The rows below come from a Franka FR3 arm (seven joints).
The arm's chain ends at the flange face. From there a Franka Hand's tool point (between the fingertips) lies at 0.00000 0.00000 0.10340 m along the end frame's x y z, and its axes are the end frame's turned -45 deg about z.
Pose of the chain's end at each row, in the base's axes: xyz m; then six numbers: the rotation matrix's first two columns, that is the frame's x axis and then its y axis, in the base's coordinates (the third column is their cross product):
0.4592 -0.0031 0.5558 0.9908 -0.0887 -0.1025 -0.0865 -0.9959 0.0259
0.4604 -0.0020 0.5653 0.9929 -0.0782 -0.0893 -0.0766 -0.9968 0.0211
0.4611 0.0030 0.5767 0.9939 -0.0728 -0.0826 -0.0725 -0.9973 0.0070
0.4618 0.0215 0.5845 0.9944 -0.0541 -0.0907 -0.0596 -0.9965 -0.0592
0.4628 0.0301 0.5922 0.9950 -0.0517 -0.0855 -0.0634 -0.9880 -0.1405
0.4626 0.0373 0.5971 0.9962 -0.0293 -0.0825 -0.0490 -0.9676 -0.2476
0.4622 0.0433 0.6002 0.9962 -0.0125 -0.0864 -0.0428 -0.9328 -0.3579
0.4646 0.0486 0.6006 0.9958 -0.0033 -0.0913 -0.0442 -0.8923 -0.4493
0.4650 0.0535 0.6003 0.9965 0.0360 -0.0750 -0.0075 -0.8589 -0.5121
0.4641 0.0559 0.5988 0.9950 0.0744 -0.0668 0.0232 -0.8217 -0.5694
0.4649 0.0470 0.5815 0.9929 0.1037 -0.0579 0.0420 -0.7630 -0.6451
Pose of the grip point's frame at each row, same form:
0.4484 -0.0048 0.4530 0.7618 0.6415 -0.0908 0.6394 -0.7669 -0.0542
0.4510 -0.0035 0.4623 0.7563 0.6495 -0.0781 0.6479 -0.7601 -0.0482
0.4525 0.0029 0.4737 0.7541 0.6537 -0.0634 0.6515 -0.7567 -0.0535
0.4528 0.0281 0.4817 0.7453 0.6664 -0.0223 0.6610 -0.7429 -0.1060
0.4548 0.0451 0.4902 0.7484 0.6621 0.0389 0.6587 -0.7352 -0.1598
0.4551 0.0632 0.4973 0.7391 0.6635 0.1167 0.6698 -0.7049 -0.2334
0.4543 0.0805 0.5041 0.7347 0.6508 0.1920 0.6742 -0.6684 -0.3142
0.4563 0.0953 0.5087 0.7354 0.6286 0.2531 0.6729 -0.6333 -0.3823
0.4564 0.1063 0.5118 0.7099 0.6328 0.3091 0.6993 -0.5819 -0.4151
0.4540 0.1143 0.5141 0.6872 0.6336 0.3554 0.7200 -0.5284 -0.4499
0.4534 0.1130 0.5027 0.6724 0.6128 0.4152 0.7318 -0.4662 -0.4971

